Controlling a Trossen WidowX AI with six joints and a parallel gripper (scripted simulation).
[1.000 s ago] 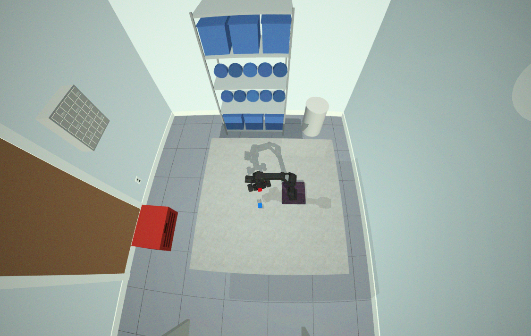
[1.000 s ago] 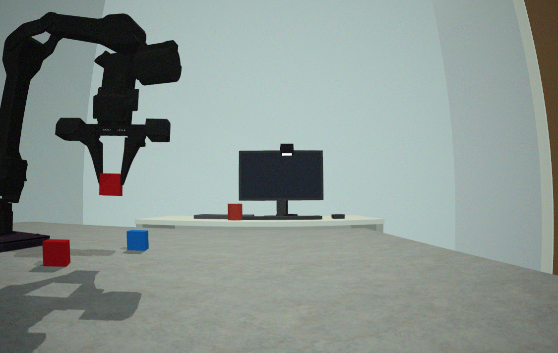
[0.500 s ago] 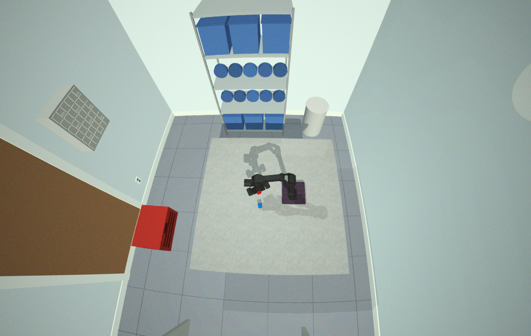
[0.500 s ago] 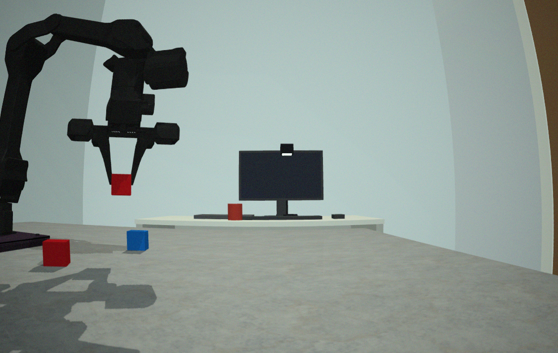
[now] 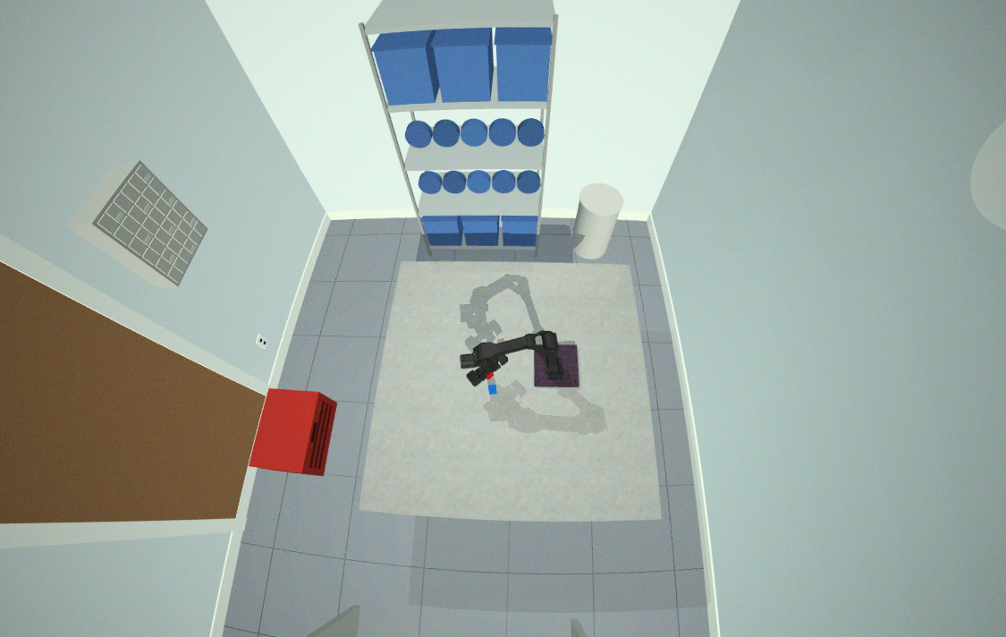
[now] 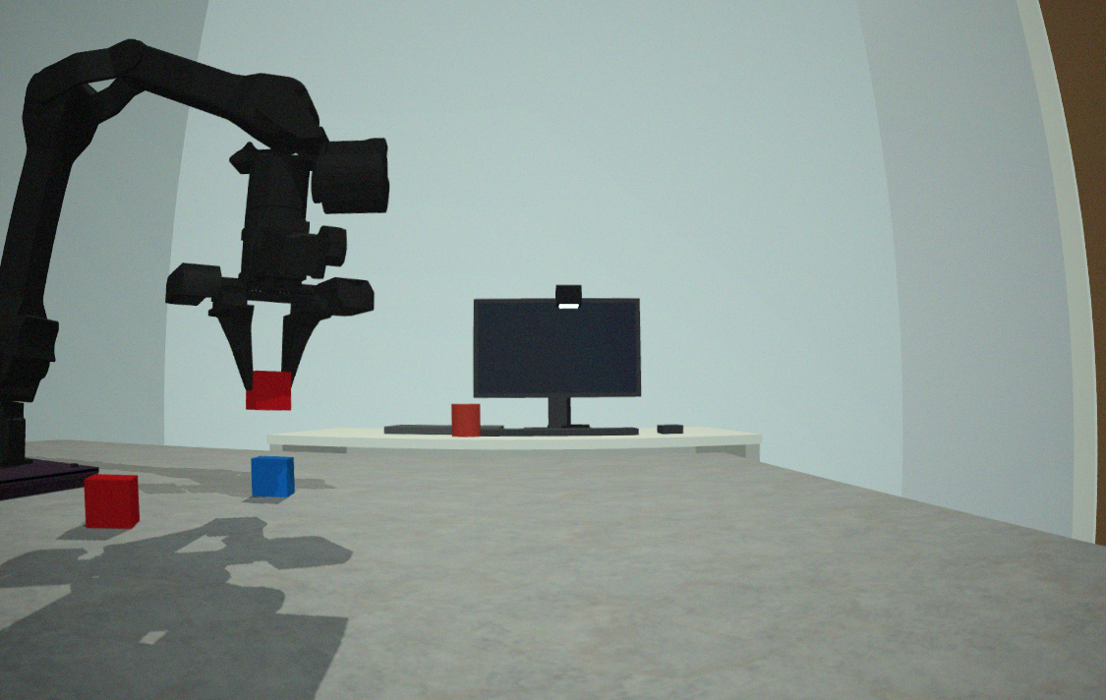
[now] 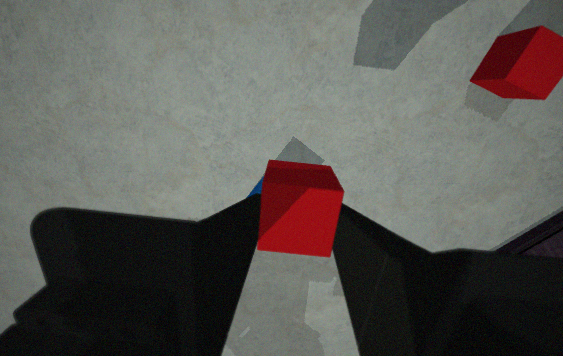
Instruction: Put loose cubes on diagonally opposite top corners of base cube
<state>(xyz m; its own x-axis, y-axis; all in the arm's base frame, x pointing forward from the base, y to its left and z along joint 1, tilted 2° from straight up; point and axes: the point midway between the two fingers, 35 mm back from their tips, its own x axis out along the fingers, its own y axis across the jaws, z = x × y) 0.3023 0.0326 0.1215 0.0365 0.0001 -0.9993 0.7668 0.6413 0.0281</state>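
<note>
My gripper tip is 80 mm above the blue cube, 50 mm to the right of it and 20 mm past it. The rest, counted from my gripper tip: red cube (right at my gripper tip).
</note>
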